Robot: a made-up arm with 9 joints. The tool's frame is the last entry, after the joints.
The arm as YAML. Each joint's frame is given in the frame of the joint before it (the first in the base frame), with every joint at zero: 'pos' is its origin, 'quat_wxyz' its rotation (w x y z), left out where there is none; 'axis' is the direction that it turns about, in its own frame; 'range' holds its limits. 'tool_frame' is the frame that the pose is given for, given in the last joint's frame.
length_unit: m
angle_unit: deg
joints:
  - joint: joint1
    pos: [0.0, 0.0, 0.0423]
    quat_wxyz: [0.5, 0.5, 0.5, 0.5]
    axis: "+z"
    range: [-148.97, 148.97]
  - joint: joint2
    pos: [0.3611, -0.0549, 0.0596]
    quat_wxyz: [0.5, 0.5, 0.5, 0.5]
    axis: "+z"
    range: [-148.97, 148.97]
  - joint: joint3
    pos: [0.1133, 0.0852, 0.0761]
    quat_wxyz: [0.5, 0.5, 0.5, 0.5]
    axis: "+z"
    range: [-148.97, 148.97]
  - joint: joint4
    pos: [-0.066, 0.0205, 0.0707]
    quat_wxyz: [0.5, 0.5, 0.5, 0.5]
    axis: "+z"
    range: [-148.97, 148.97]
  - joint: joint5
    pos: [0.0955, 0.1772, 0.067]
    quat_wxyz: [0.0, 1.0, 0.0, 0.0]
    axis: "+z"
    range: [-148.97, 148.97]
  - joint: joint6
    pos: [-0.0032, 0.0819, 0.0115]
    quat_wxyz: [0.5, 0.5, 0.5, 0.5]
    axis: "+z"
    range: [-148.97, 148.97]
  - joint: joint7
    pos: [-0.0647, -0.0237, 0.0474]
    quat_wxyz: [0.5, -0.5, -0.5, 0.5]
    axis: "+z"
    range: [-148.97, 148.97]
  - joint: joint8
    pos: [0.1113, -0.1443, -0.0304]
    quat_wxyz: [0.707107, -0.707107, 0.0, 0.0]
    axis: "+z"
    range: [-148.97, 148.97]
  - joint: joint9
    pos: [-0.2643, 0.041, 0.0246]
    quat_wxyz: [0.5, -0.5, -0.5, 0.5]
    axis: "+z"
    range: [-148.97, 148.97]
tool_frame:
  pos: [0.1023, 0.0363, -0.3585]
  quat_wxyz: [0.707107, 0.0, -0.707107, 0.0]
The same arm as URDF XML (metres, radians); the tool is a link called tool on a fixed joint. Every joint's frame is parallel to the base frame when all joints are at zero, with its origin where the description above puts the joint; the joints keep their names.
<robot name="arm">
  <joint name="joint1" type="revolute">
    <parent link="base_link"/>
    <child link="link1"/>
    <origin xyz="0 0 0.0423" rpy="0 0 0"/>
    <axis xyz="1 0 0"/>
    <limit lower="-2.6" upper="2.6"/>
  </joint>
  <joint name="joint2" type="revolute">
    <parent link="link1"/>
    <child link="link2"/>
    <origin xyz="0.0596 0.3611 -0.0549" rpy="0 0 0"/>
    <axis xyz="0 1 0"/>
    <limit lower="-2.6" upper="2.6"/>
  </joint>
  <joint name="joint3" type="revolute">
    <parent link="link2"/>
    <child link="link3"/>
    <origin xyz="0.0852 0.0761 0.1133" rpy="0 0 0"/>
    <axis xyz="0 0 1"/>
    <limit lower="-2.6" upper="2.6"/>
  </joint>
  <joint name="joint4" type="revolute">
    <parent link="link3"/>
    <child link="link4"/>
    <origin xyz="-0.066 0.0205 0.0707" rpy="0 0 0"/>
    <axis xyz="1 0 0"/>
    <limit lower="-2.6" upper="2.6"/>
  </joint>
  <joint name="joint5" type="revolute">
    <parent link="link4"/>
    <child link="link5"/>
    <origin xyz="0.067 0.0955 0.1772" rpy="0 0 0"/>
    <axis xyz="-1 0 0"/>
    <limit lower="-2.6" upper="2.6"/>
  </joint>
  <joint name="joint6" type="revolute">
    <parent link="link5"/>
    <child link="link6"/>
    <origin xyz="-0.0115 -0.0032 -0.0819" rpy="0 0 0"/>
    <axis xyz="0 1 0"/>
    <limit lower="-2.6" upper="2.6"/>
  </joint>
  <joint name="joint7" type="revolute">
    <parent link="link6"/>
    <child link="link7"/>
    <origin xyz="0.0237 0.0474 0.0647" rpy="0 0 0"/>
    <axis xyz="0 0 1"/>
    <limit lower="-2.6" upper="2.6"/>
  </joint>
  <joint name="joint8" type="revolute">
    <parent link="link7"/>
    <child link="link8"/>
    <origin xyz="-0.1113 0.1443 -0.0304" rpy="0 0 0"/>
    <axis xyz="0 -1 0"/>
    <limit lower="-2.6" upper="2.6"/>
  </joint>
  <joint name="joint9" type="revolute">
    <parent link="link8"/>
    <child link="link9"/>
    <origin xyz="0.2643 -0.0246 -0.041" rpy="0 0 0"/>
    <axis xyz="1 0 0"/>
    <limit lower="-2.6" upper="2.6"/>
  </joint>
  <joint name="tool_joint" type="fixed">
    <parent link="link9"/>
    <child link="tool"/>
    <origin xyz="-0.3585 0.0363 -0.1023" rpy="0 0 0"/>
  </joint>
  <link name="base_link"/>
  <link name="link1"/>
  <link name="link2"/>
  <link name="link3"/>
  <link name="link4"/>
  <link name="link5"/>
  <link name="link6"/>
  <link name="link7"/>
  <link name="link8"/>
  <link name="link9"/>
  <link name="tool"/>
</robot>

